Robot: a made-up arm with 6 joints.
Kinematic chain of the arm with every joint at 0, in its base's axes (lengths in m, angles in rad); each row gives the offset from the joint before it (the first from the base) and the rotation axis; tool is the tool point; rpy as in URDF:
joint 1: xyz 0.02 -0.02 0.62 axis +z
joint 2: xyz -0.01 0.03 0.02 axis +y
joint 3: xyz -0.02 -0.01 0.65 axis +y
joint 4: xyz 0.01 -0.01 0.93 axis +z
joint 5: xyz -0.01 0 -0.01 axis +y
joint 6: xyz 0.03 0 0.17 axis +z
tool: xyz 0 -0.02 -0.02 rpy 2.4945 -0.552 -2.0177
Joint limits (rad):
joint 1: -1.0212..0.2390
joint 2: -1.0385..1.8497
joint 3: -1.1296..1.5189
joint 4: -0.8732..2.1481
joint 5: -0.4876..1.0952
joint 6: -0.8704..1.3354
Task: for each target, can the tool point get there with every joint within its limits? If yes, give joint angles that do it. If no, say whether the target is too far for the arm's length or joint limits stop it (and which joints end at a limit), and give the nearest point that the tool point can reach.
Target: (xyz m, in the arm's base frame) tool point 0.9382 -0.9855 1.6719
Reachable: yes | joints -0.8551 0.7525 0.2660 1.8545 0.2223 -0.3337
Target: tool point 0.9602 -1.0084 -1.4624
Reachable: no: too far | nearest point 0.7133 -0.7488 -0.5266 | short by 1.002 m
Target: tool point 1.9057 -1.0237 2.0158
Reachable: no: too far | nearest point 1.2957 -0.6990 1.5728 | short by 0.821 m
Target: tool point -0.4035 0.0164 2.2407
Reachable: yes | joints -0.1523 0.1102 -0.6222 -0.3946 0.2027 0.6528
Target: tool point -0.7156 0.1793 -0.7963
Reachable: no: joint limits stop it (at a limit: joint 1, joint 2, joint 3, joint 6) | nearest point 0.1180 -0.2899 -0.4672 | short by 1.012 m
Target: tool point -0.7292 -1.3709 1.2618
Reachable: no: joint limits stop it (at a limit: joint 1, joint 3, joint 4, joint 5) | nearest point -1.1432 -0.4163 1.3674 | short by 1.046 m
